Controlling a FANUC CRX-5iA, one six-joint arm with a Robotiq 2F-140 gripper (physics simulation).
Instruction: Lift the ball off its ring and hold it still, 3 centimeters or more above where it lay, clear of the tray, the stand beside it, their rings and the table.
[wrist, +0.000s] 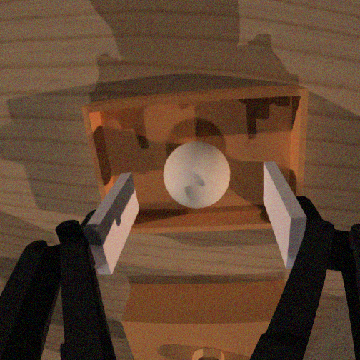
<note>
In view: my gripper (197, 186), a pale ball (196, 174), an orange tray (249, 125) and an orange stand (235, 313).
</note>
